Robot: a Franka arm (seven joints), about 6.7 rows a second.
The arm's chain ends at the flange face. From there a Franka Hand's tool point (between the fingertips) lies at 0.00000 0.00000 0.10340 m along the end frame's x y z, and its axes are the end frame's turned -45 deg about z.
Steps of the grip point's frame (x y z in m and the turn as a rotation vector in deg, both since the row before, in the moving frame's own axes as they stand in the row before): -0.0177, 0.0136, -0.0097, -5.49, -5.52, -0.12; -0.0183, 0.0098, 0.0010, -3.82, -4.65, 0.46; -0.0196, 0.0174, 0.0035, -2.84, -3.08, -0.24; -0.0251, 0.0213, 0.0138, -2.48, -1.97, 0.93; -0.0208, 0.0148, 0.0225, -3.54, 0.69, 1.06
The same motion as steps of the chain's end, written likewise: -0.0029, 0.0081, -0.0087, -7.79, -0.02, -0.12; -0.0049, 0.0091, 0.0016, -5.99, -0.59, 0.46; -0.0013, 0.0186, 0.0038, -4.19, -0.17, -0.24; -0.0033, 0.0271, 0.0140, -3.15, 0.36, 0.93; -0.0096, 0.0215, 0.0227, -2.02, 2.99, 1.06
